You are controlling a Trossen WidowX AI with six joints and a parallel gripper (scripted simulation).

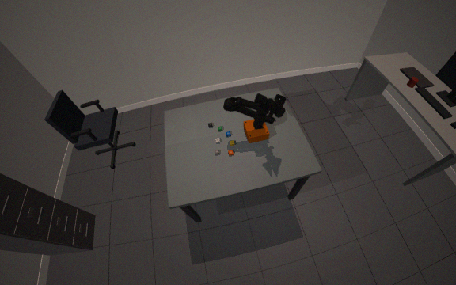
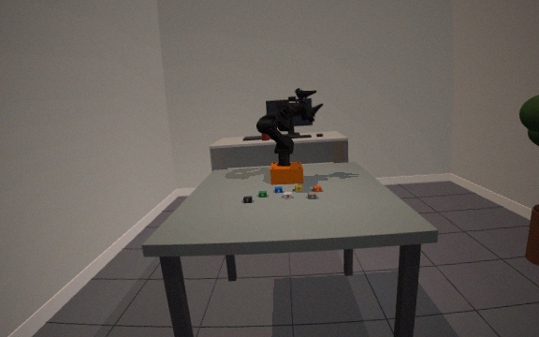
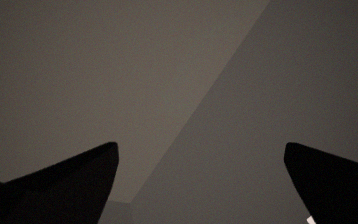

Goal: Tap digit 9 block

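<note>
Right now my gripper tip is 40 cm above the blue block, 29 cm short of it and 21 cm to the left of it. Round my gripper tip: grey block 40 cm below, 40 cm ahead, 6 cm to the right; orange block 40 cm below, 30 cm ahead, 3 cm to the right; black block 43 cm ahead, 40 cm below, 32 cm to the right.
</note>
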